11 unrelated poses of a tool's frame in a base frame.
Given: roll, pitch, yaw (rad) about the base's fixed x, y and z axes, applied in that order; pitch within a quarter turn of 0, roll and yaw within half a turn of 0; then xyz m.
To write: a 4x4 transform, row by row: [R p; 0 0 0 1], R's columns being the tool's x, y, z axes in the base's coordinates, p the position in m. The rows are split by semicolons. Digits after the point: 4 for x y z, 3 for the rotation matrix.
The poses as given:
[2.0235 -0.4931 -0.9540 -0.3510 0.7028 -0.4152]
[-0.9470 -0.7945 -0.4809 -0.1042 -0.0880 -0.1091]
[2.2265 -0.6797 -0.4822 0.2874 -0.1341 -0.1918]
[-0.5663 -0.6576 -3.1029 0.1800 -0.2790 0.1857]
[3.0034 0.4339 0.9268 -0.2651 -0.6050 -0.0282]
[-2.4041 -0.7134 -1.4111 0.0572 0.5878 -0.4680]
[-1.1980 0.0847 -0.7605 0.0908 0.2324 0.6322]
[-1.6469 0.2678 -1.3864 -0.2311 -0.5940 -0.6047]
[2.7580 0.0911 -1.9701 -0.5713 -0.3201 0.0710]
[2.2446 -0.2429 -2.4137 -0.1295 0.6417 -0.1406]
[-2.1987 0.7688 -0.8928 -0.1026 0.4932 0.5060]
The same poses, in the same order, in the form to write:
0.510 -0.603 -0.614 -0.3510; -0.719 0.094 -0.689 0.7028; 0.473 0.792 -0.385 -0.4152; 0 0 0 1
0.621 0.784 0.006 -0.1042; -0.324 0.250 0.912 -0.0880; 0.714 -0.569 0.409 -0.1091; 0 0 0 1
0.689 -0.724 -0.028 0.2874; -0.361 -0.309 -0.880 -0.1341; 0.629 0.616 -0.474 -0.1918; 0 0 0 1
-0.791 -0.295 0.536 0.1800; -0.031 -0.856 -0.516 -0.2790; 0.611 -0.425 0.668 0.1857; 0 0 0 1
0.545 0.827 -0.140 -0.2651; 0.726 -0.548 -0.416 -0.6050; -0.420 0.125 -0.899 -0.0282; 0 0 0 1
0.120 -0.661 0.741 0.0572; -0.747 -0.552 -0.371 0.5878; 0.654 -0.508 -0.560 -0.4680; 0 0 0 1
0.722 0.194 0.664 0.0908; -0.687 0.318 0.653 0.2324; -0.085 -0.928 0.363 0.6322; 0 0 0 1
0.177 -0.123 0.977 -0.2311; -0.948 0.245 0.203 -0.5940; -0.265 -0.962 -0.073 -0.6047; 0 0 0 1
-0.387 -0.868 -0.312 -0.5713; -0.918 0.329 0.223 -0.3201; -0.091 0.373 -0.923 0.0710; 0 0 0 1
-0.725 -0.275 -0.632 -0.1295; -0.646 0.591 0.484 0.6417; 0.241 0.759 -0.606 -0.1406; 0 0 0 1
0.451 -0.810 0.374 -0.1026; -0.560 0.070 0.826 0.4932; -0.695 -0.582 -0.422 0.5060; 0 0 0 1

